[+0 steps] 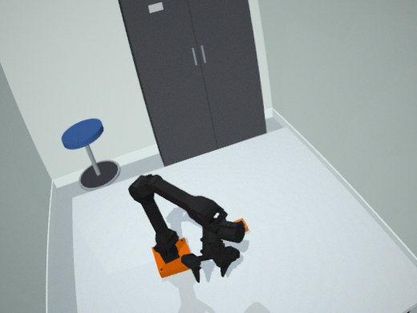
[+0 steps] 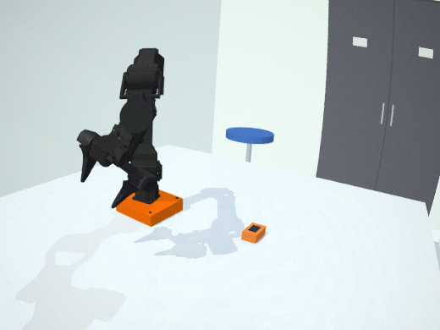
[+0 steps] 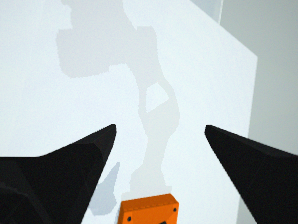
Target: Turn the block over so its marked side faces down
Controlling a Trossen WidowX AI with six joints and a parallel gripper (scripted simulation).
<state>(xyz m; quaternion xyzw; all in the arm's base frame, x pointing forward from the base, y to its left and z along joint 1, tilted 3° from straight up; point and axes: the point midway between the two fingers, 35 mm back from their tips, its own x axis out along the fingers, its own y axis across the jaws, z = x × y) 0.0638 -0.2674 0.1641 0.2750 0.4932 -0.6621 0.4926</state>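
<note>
Right now the orange block is 27 cm to the left of my gripper tip, 27 cm ahead of it and 14 cm below it.
</note>
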